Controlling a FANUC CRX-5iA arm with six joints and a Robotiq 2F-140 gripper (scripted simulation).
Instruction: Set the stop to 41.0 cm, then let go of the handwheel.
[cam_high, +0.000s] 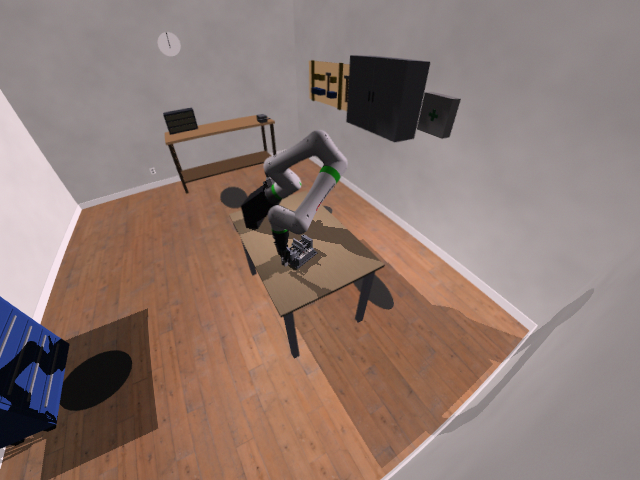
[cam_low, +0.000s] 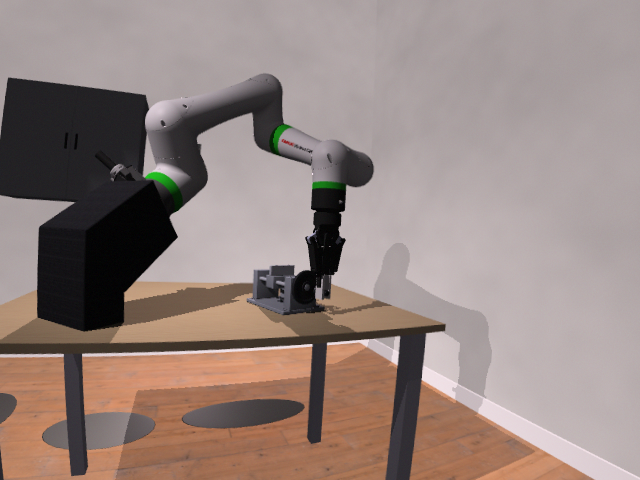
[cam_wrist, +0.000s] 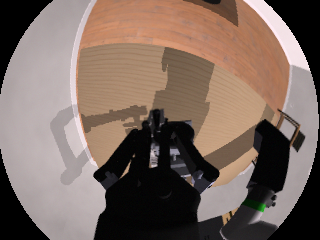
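My gripper is now 13 cm to the right of the grey stop, 8 cm past it and 1 cm below it. Round my hand: black handwheel 1 cm to the left, 1 cm below, 1 cm behind.
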